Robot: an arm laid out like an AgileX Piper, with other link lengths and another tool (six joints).
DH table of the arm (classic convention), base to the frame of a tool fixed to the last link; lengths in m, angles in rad. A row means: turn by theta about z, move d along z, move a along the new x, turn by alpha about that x. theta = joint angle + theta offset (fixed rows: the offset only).
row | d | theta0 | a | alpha
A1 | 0.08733 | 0 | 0 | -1.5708
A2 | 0 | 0.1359 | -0.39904 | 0
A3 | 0 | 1.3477 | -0.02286 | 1.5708
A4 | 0.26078 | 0 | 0 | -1.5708
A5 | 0 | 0 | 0 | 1.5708
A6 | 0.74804 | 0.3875 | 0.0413 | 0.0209
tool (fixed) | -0.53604 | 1.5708 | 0 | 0
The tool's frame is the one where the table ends.
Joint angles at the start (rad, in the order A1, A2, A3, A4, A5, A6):
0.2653, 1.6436, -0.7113, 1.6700, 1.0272, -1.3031
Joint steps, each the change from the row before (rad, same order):
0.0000, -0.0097, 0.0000, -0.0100, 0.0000, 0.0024
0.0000, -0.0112, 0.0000, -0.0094, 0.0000, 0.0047
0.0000, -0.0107, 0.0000, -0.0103, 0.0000, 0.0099
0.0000, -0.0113, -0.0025, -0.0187, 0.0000, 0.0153
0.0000, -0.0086, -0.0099, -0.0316, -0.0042, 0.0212
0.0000, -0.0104, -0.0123, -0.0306, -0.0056, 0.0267
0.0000, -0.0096, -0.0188, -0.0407, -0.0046, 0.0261
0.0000, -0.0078, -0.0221, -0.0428, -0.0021, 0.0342
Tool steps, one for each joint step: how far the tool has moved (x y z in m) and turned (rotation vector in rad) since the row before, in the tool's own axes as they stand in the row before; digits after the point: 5 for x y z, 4 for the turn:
0.00159, -0.00241, -0.00187, 0.0031, -0.0015, -0.0111
0.00218, -0.00244, -0.00211, 0.0022, -0.0006, -0.0098
0.00210, -0.00246, -0.00204, 0.0030, -0.0014, -0.0046
0.00187, -0.00307, -0.00229, 0.0073, -0.0049, -0.0063
0.00049, -0.00210, -0.00190, 0.0108, -0.0139, -0.0112
0.00156, -0.00115, -0.00219, 0.0068, -0.0135, -0.0088
0.00134, -0.00078, -0.00241, 0.0102, -0.0174, -0.0197
0.00178, -0.00007, -0.00243, 0.0113, -0.0174, -0.0140

